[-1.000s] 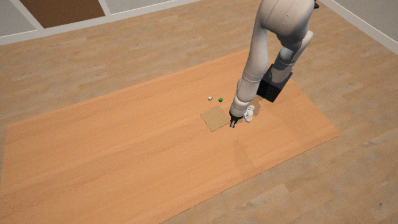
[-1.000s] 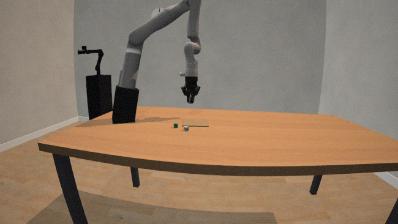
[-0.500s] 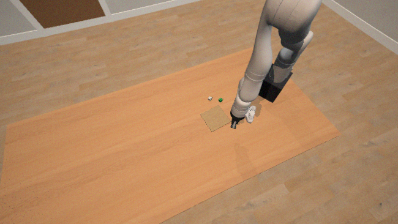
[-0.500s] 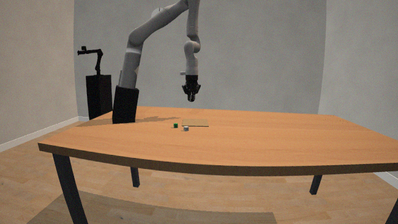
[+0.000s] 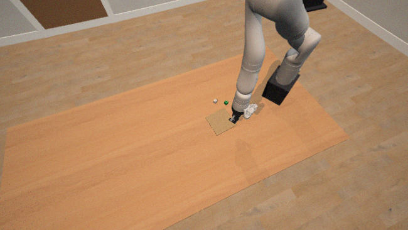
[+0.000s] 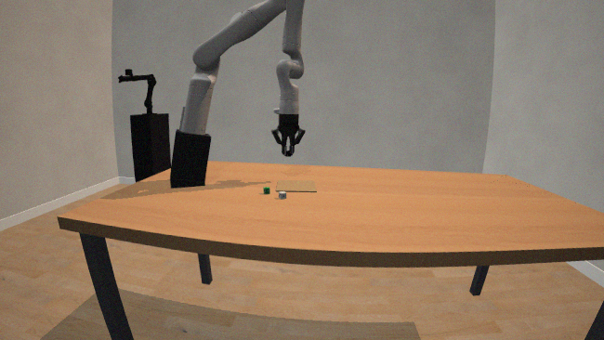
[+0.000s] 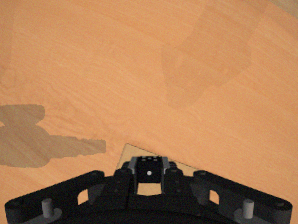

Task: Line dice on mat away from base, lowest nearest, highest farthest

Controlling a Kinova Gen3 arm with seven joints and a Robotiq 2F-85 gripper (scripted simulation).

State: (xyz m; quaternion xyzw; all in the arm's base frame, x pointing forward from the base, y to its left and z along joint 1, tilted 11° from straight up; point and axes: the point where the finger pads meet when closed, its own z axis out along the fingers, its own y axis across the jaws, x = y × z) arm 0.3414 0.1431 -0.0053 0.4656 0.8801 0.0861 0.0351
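Right now my hand is 5 cm short of the tan mat, 7 cm to the left of it and 12 cm above it. The rest, counted from my hand: white die (4 cm ahead, 21 cm to the right, 11 cm below); black die (1 cm below); green die (2 cm behind, 18 cm to the right, 11 cm below).
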